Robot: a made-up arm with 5 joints.
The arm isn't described. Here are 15 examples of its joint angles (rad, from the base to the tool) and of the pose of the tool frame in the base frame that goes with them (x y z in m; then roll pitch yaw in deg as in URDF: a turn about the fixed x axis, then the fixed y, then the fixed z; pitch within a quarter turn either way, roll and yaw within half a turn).
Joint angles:
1: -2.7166 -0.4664 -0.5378 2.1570 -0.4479
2: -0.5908 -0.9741 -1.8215 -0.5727 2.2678
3: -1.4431 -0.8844 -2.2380 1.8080 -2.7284
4: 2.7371 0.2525 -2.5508 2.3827 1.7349
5: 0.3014 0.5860 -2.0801 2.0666 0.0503
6: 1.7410 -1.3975 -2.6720 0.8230 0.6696
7: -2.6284 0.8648 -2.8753 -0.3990 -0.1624
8: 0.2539 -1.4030 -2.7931 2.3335 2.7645
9: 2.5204 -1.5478 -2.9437 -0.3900 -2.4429
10: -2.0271 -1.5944 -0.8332 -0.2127 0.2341
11: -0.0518 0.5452 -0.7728 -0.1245 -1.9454
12: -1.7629 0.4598 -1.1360 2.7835 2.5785
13: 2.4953 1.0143 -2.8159 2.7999 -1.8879
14: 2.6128 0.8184 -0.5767 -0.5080 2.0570
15: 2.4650 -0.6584 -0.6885 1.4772 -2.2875
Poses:
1: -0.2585 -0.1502 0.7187 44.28 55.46 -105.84
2: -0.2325 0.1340 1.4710 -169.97 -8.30 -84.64
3: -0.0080 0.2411 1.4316 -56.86 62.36 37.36
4: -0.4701 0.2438 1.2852 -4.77 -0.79 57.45
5: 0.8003 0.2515 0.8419 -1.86 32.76 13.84
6: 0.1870 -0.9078 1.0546 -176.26 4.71 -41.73
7: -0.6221 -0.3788 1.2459 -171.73 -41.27 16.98
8: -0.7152 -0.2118 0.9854 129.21 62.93 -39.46
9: 0.7940 -0.5683 0.6616 75.13 -49.00 -114.26
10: 0.1101 0.1772 1.2465 172.76 -27.87 79.07
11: 0.5898 -0.0052 0.4081 -18.88 7.25 107.29
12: -0.1061 -0.5202 0.6342 -138.09 -46.62 -152.01
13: -0.6246 0.4545 0.8788 55.85 -15.19 -116.95
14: -0.3313 0.2414 0.2752 13.56 7.06 32.69
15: -0.2625 0.2063 0.8815 5.64 -4.90 -87.94
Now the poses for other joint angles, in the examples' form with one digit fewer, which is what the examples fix.
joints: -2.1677 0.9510 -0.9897 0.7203 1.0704
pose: -0.288 -0.415 0.183 -35.4 17.6 168.8
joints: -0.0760 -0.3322 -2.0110 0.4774 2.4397
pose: 0.317 -0.050 1.508 115.2 46.9 -75.4
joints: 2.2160 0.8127 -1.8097 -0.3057 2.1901
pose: -0.507 0.750 0.695 71.4 34.0 26.3
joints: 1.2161 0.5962 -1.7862 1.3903 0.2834
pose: 0.319 0.812 0.712 -3.2 11.0 53.1
